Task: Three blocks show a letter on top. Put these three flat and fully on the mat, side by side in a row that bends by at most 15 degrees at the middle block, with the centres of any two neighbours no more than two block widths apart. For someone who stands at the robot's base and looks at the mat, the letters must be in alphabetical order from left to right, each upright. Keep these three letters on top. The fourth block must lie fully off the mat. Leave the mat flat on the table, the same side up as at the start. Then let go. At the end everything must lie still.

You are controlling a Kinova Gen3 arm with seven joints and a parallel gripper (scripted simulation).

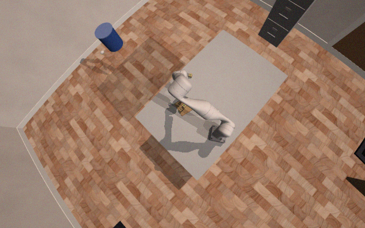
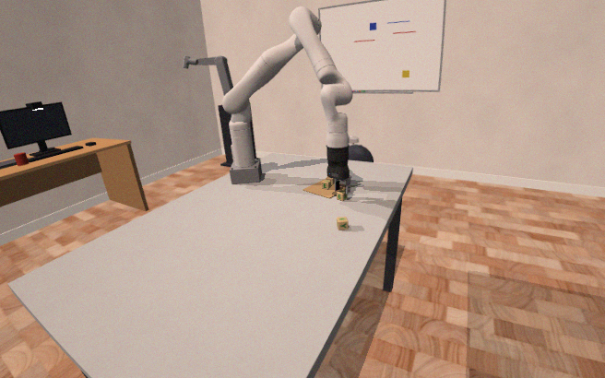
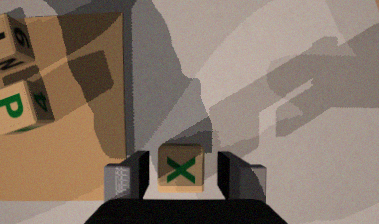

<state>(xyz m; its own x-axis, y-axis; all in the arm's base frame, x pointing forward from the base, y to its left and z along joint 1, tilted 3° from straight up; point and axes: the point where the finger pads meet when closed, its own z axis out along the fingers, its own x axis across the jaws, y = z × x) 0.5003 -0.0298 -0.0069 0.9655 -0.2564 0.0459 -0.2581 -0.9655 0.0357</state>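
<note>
Right now the X block is 3 cm below my hand. The rest, counted from my hand: tan mat: 10 cm behind, 7 cm to the left, 5 cm below.
</note>
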